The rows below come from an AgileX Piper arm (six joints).
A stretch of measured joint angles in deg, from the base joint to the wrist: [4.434, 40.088, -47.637, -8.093, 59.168, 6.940]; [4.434, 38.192, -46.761, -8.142, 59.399, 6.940]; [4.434, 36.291, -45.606, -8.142, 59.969, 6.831]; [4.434, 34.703, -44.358, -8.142, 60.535, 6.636]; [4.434, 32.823, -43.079, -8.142, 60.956, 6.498]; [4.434, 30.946, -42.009, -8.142, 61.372, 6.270]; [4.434, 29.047, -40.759, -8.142, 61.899, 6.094]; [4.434, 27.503, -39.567, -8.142, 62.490, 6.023]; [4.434, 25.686, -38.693, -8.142, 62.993, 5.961]
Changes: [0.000, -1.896, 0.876, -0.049, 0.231, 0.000]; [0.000, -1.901, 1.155, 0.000, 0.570, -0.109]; [0.000, -1.588, 1.248, 0.000, 0.566, -0.195]; [0.000, -1.880, 1.279, 0.000, 0.421, -0.138]; [0.000, -1.877, 1.070, 0.000, 0.416, -0.228]; [0.000, -1.899, 1.250, 0.000, 0.527, -0.176]; [0.000, -1.544, 1.192, 0.000, 0.591, -0.071]; [0.000, -1.817, 0.874, 0.000, 0.503, -0.062]
